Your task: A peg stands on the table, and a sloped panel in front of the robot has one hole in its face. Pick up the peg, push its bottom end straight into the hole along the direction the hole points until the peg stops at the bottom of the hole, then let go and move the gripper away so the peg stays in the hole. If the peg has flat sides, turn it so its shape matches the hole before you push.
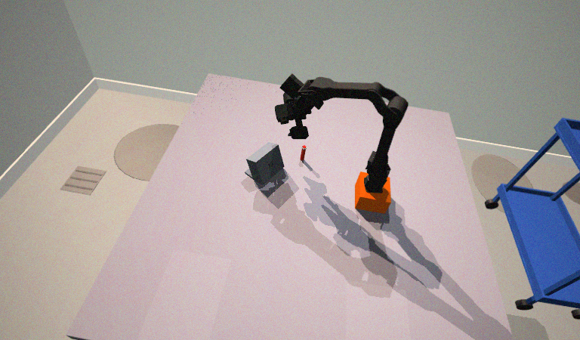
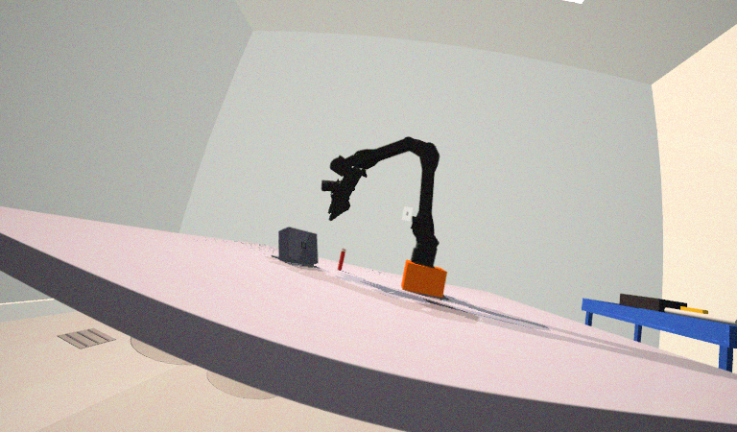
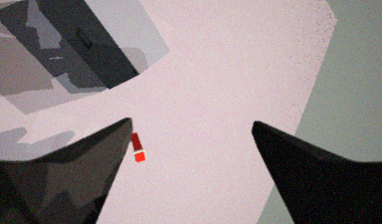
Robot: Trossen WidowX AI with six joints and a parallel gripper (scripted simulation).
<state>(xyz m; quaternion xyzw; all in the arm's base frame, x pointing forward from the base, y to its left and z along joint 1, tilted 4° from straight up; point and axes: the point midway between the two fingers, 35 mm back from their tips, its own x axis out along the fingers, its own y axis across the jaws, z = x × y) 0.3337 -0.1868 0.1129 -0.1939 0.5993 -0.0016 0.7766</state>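
The red square peg is 80 mm behind my gripper tip, 10 mm to the left of it and 130 mm below it. Round my gripper tip: sloped panel 70 mm ahead, 80 mm to the left, 140 mm below.
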